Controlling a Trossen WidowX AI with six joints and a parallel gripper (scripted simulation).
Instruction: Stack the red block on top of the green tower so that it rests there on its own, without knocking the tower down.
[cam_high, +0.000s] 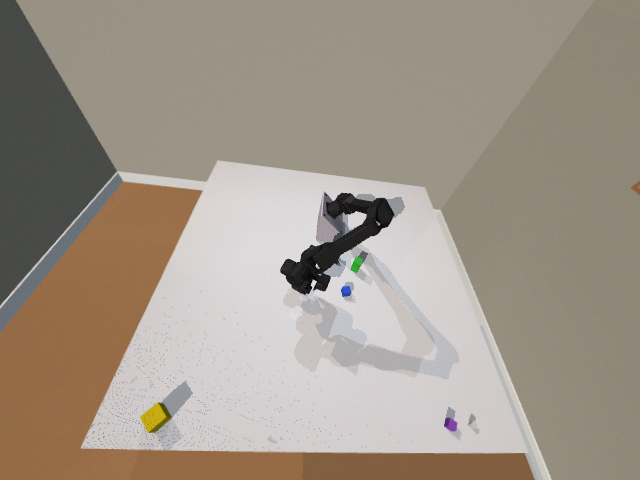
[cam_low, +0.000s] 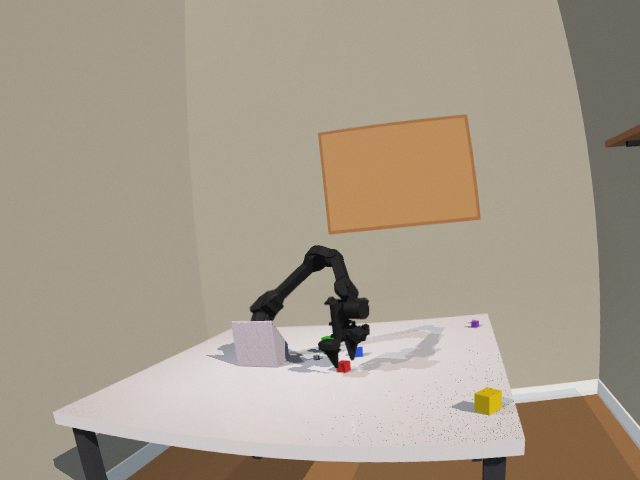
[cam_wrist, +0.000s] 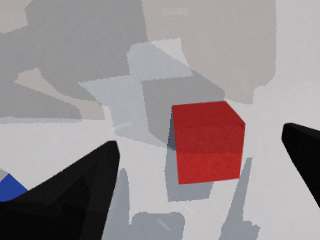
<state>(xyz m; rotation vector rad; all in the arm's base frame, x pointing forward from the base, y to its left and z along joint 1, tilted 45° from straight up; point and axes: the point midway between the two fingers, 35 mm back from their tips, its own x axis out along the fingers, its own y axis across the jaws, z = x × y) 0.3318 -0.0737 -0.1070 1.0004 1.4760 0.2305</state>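
Right now the red block is 1 cm behind my gripper tip and 1 cm below it. From my gripper tip the other things lie so: yellow block 41 cm ahead, 42 cm to the right; then blue block 2 cm ahead, 18 cm to the left, 1 cm below; then grey cube 13 cm behind, 16 cm to the left, 2 cm below.
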